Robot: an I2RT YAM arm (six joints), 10 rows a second.
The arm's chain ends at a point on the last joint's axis. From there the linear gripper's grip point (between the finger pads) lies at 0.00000 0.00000 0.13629 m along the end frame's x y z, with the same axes.
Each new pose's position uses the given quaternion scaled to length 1; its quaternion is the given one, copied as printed.
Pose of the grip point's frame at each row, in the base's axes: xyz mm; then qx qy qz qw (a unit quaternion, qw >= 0):
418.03 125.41 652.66 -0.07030 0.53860 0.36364 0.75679
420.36 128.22 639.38 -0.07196 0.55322 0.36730 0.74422
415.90 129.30 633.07 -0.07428 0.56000 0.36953 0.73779
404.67 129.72 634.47 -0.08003 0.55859 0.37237 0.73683
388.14 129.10 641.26 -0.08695 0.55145 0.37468 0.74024
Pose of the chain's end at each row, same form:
313.89 57.52 596.79 -0.07030 0.53860 0.36364 0.75679
315.34 58.23 587.92 -0.07196 0.55322 0.36730 0.74422
310.76 57.96 583.76 -0.07428 0.56000 0.36953 0.73779
300.60 56.95 584.98 -0.08003 0.55859 0.37237 0.73683
285.75 55.24 589.92 -0.08695 0.55145 0.37468 0.74024

